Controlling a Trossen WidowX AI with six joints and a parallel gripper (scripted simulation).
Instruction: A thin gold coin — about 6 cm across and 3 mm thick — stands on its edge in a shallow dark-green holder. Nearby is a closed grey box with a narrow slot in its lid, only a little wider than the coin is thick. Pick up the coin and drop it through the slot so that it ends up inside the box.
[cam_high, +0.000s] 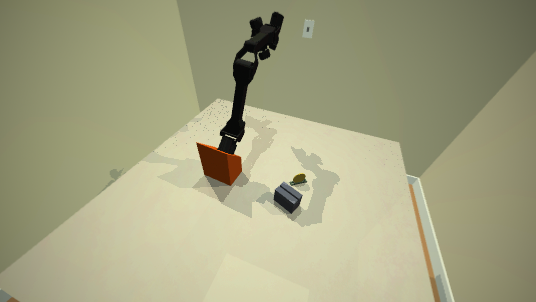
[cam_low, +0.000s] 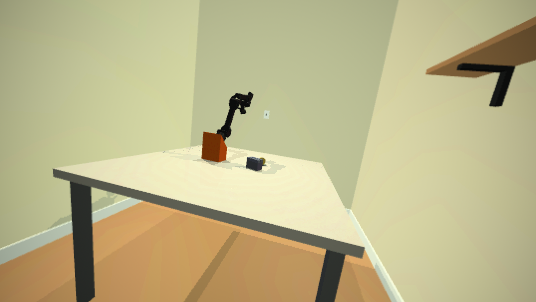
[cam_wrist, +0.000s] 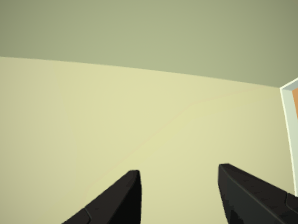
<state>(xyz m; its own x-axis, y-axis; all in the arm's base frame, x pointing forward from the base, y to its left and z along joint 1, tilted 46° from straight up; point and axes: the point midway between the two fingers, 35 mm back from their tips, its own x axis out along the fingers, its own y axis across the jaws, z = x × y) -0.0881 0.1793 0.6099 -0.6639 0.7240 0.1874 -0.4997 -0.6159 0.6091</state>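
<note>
Now: the gold coin 390 mm ahead of my gripper tip, 530 mm to the right of it and 430 mm below it.
</note>
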